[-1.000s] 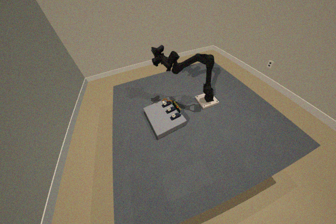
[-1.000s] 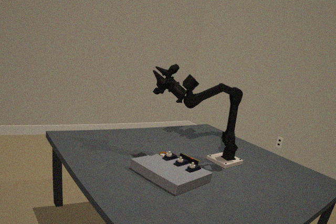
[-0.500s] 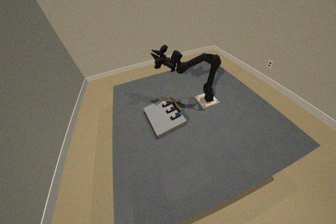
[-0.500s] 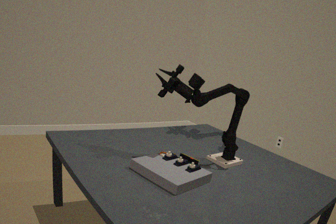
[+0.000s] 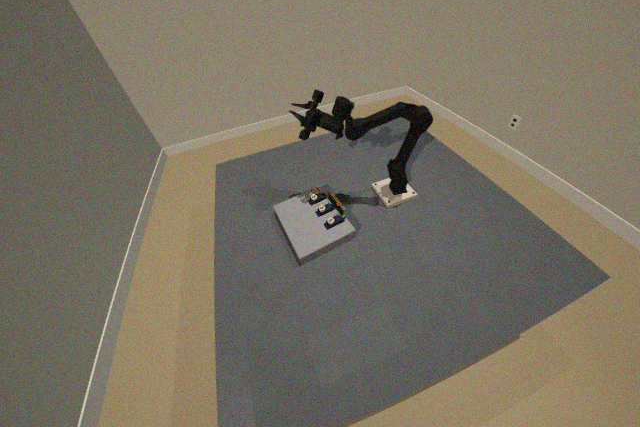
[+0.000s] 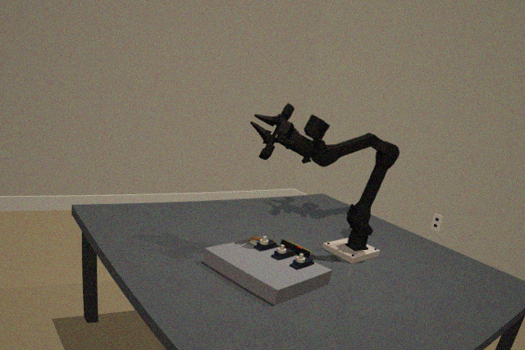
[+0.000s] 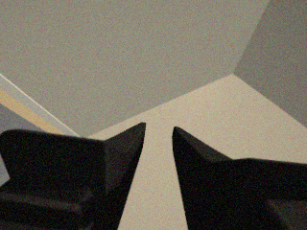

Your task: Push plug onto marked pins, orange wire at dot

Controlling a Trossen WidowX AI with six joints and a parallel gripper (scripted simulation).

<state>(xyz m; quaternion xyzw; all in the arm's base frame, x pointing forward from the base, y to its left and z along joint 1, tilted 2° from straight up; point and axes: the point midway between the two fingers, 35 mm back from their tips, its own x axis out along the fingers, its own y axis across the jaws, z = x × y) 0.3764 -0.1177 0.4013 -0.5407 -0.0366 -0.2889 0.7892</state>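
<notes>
My gripper tip is 38 cm above the green band, 20 cm to the right of it and 11 cm past it. Round my gripper tip: grey holder: 40 cm below, 25 cm to the left, 3 cm ahead.
</notes>
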